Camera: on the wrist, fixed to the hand. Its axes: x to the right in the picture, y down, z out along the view.
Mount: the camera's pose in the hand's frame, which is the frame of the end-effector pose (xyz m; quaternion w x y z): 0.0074 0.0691 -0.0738 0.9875 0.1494 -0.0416 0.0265
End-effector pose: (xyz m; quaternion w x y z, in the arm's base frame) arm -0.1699 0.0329 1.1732 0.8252 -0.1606 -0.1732 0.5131
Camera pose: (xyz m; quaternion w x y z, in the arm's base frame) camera -0.1883 0.0623 1.0779 0.8181 -0.0186 -0.1245 0.5611
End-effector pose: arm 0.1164 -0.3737 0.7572 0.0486 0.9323 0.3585 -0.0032
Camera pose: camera 0.1660 -0.4129 0.8365 0.0763 -0.9373 -0.3268 0.0942
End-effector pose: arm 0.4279 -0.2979 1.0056 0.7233 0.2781 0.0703 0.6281
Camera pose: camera 0.3360 -0.2638 0.9797 0.6590 0.4107 0.1258 0.6174
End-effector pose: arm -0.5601 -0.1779 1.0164 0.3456 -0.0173 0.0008 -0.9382
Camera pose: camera -0.5234 -0.2361 0.9420 0.3688 -0.0045 -0.1533 -0.9168
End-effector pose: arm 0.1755 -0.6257 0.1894 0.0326 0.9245 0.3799 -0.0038
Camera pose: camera 0.2280 -0.6649 0.2668 0.0900 -0.9277 -0.3487 0.0981
